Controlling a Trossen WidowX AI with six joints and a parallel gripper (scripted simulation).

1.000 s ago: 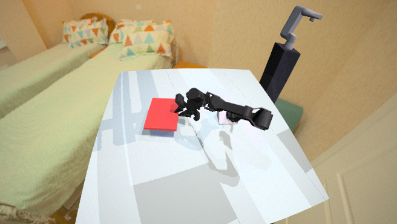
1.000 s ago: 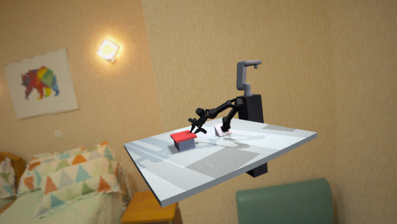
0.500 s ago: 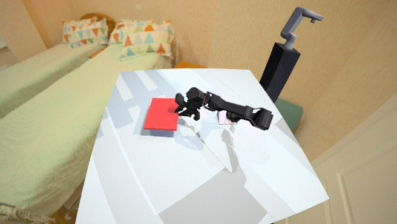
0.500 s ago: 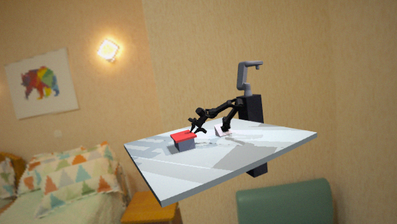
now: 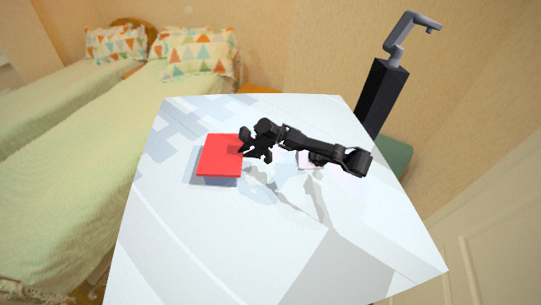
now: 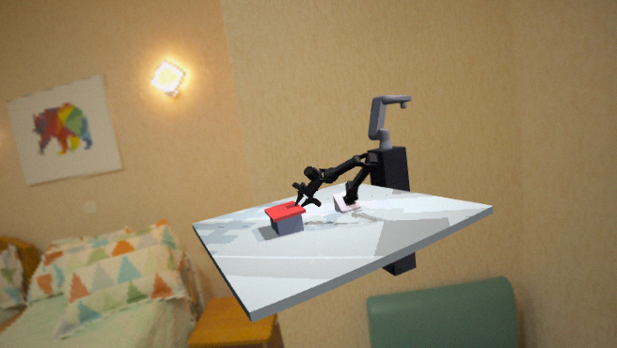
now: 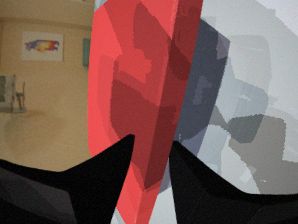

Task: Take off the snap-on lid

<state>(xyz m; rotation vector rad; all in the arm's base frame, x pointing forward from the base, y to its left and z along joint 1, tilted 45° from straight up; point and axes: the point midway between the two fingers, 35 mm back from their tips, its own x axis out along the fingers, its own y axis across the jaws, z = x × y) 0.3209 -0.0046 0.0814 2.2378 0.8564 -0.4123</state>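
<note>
The red lid is 8 cm ahead of my gripper tip. The rest, counted from my gripper tip: storage box: 8 cm ahead, 5 cm below.
</note>
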